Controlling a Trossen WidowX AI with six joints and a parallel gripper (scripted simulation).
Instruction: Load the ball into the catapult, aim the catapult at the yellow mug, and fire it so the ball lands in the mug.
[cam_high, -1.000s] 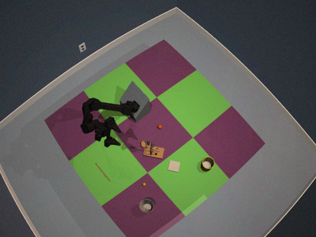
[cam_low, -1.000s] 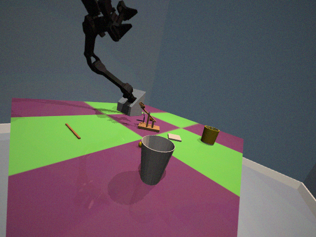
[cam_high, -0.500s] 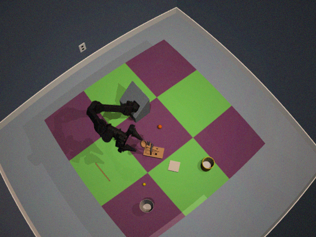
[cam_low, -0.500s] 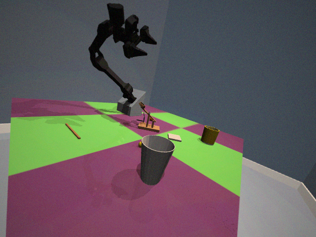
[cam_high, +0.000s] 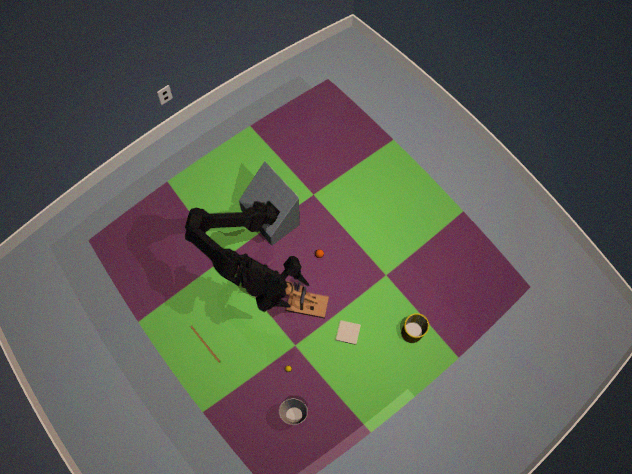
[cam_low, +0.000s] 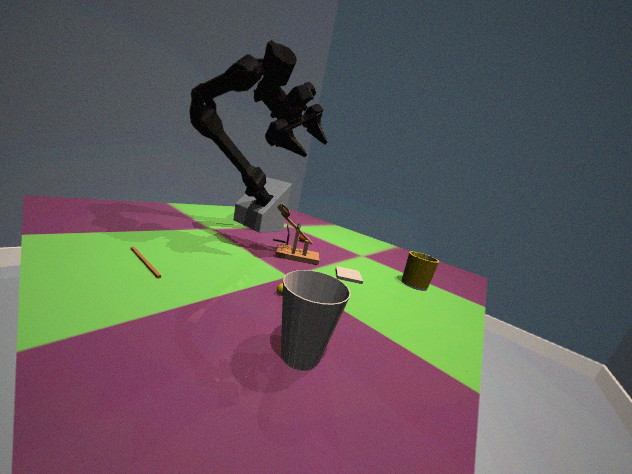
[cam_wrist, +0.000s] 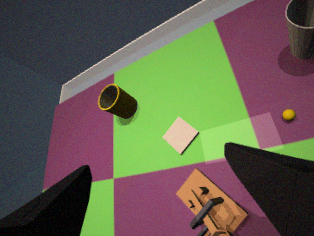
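Right now my gripper tip is 80 mm past the wooden catapult, 60 mm to the right of it and 260 mm above it. The rest, counted from my gripper tip: flat beige tile 140 mm ahead, 100 mm to the left, 330 mm below; then small yellow ball 100 mm ahead, 150 mm to the right, 320 mm below; then orange ball 160 mm behind, 230 mm to the left, 320 mm below.
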